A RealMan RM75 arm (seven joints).
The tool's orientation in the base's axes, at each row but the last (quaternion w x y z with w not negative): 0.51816 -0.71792 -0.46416 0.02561; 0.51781 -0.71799 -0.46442 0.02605; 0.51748 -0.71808 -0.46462 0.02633; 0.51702 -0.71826 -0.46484 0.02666; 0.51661 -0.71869 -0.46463 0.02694; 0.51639 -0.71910 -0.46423 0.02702; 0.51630 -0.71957 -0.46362 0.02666; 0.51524 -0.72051 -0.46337 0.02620; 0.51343 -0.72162 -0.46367 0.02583; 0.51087 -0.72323 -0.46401 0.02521; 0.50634 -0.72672 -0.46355 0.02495; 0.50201 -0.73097 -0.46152 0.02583
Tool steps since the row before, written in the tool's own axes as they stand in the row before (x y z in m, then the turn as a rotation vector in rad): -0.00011 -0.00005 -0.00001 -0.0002 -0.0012 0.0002; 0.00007 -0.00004 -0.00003 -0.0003 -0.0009 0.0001; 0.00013 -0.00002 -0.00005 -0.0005 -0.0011 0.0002; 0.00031 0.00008 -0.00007 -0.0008 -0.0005 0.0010; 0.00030 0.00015 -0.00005 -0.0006 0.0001 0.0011; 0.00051 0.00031 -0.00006 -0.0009 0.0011 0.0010; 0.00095 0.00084 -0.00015 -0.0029 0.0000 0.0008; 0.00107 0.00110 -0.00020 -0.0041 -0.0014 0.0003; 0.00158 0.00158 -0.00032 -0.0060 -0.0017 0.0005; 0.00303 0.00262 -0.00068 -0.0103 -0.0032 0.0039; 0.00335 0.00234 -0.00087 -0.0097 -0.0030 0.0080; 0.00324 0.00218 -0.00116 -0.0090 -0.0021 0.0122
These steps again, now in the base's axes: -0.00009 -0.00008 -0.00001 -0.0010 0.0000 0.0007; 0.00003 0.00003 0.00008 -0.0008 -0.0001 0.0005; 0.00009 0.00006 0.00010 -0.0011 -0.0002 0.0005; 0.00026 0.00016 0.00011 -0.0013 0.0002 -0.0004; 0.00029 0.00017 0.00004 -0.0008 0.0004 -0.0009; 0.00052 0.00030 0.00001 -0.0003 0.0001 -0.0017; 0.00116 0.00052 -0.00016 -0.0021 -0.0014 -0.0016; 0.00142 0.00056 -0.00028 -0.0034 -0.0026 -0.0009; 0.00208 0.00080 -0.00036 -0.0048 -0.0037 -0.0016; 0.00376 0.00150 -0.00035 -0.0099 -0.0042 -0.0039; 0.00386 0.00159 0.00010 -0.0115 -0.0009 -0.0058; 0.00385 0.00129 0.00030 -0.0126 0.0025 -0.0083
